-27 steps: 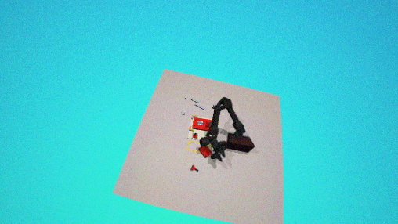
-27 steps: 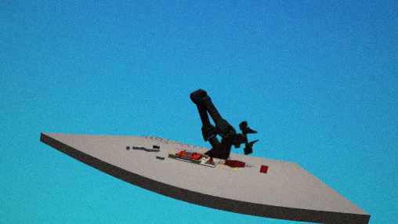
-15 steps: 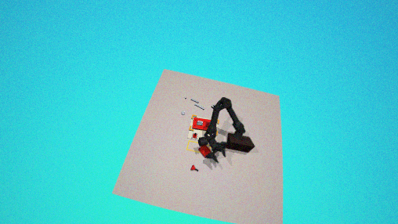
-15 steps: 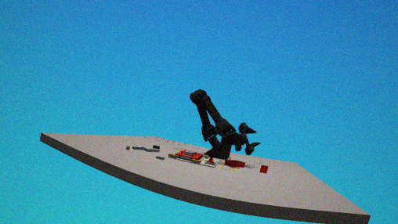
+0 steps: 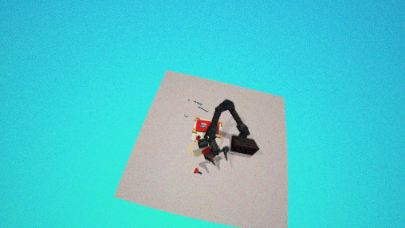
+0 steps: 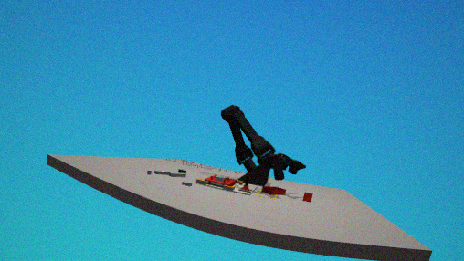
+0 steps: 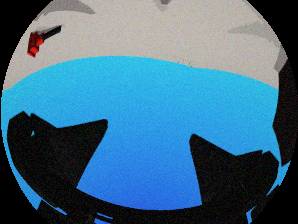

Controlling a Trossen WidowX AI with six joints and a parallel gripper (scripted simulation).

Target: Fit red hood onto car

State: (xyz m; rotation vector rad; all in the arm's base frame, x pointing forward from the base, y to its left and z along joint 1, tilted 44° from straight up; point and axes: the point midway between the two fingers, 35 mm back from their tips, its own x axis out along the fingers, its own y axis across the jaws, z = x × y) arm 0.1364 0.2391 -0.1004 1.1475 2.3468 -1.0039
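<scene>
The red hood lies 100 mm ahead of my gripper tip, 90 mm to the right of it and 140 mm below it. From my gripper tip the other things lie so: white jig: 180 mm ahead, 300 mm to the right, 140 mm below.
</scene>
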